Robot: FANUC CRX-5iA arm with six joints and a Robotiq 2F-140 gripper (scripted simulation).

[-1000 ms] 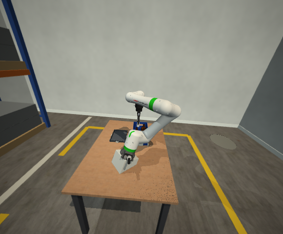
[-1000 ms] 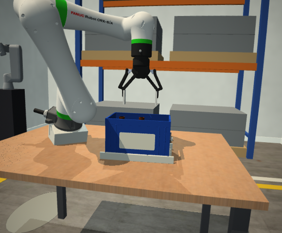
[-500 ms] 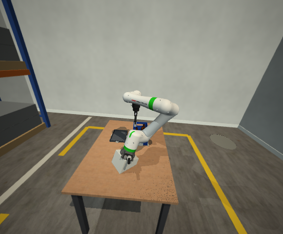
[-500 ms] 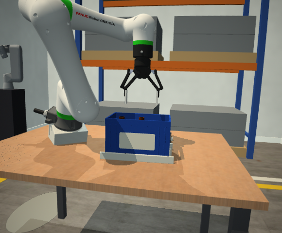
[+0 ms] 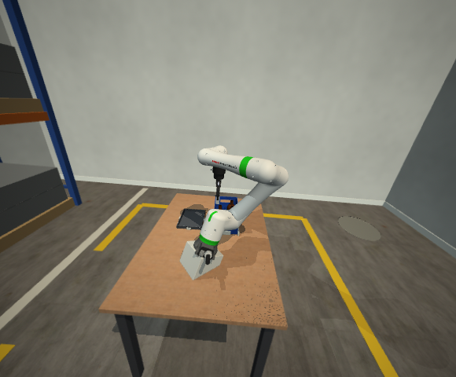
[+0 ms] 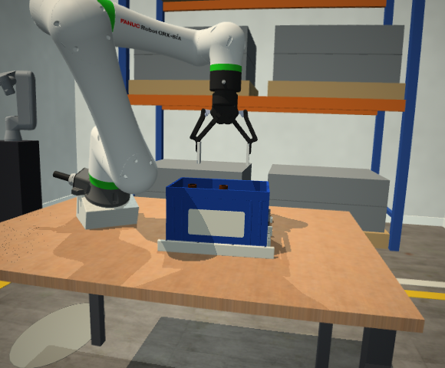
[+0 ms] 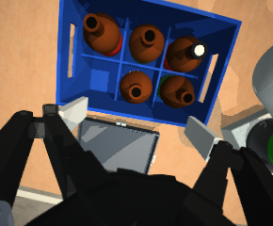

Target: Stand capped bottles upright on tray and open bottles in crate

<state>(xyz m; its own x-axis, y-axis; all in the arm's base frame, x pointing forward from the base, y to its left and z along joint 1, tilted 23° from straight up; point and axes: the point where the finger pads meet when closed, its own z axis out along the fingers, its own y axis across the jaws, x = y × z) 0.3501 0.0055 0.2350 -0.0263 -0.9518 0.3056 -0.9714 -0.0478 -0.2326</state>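
Now: the brown capped bottle 90 mm behind my hand, 110 mm to the right of it and 150 mm below it. From my hand the other things lie so: blue crate: 70 mm to the right, 150 mm below; then dark tray: 40 mm ahead, 200 mm to the left, 220 mm below; then open bottle: 10 mm ahead, 20 mm to the right, 150 mm below.
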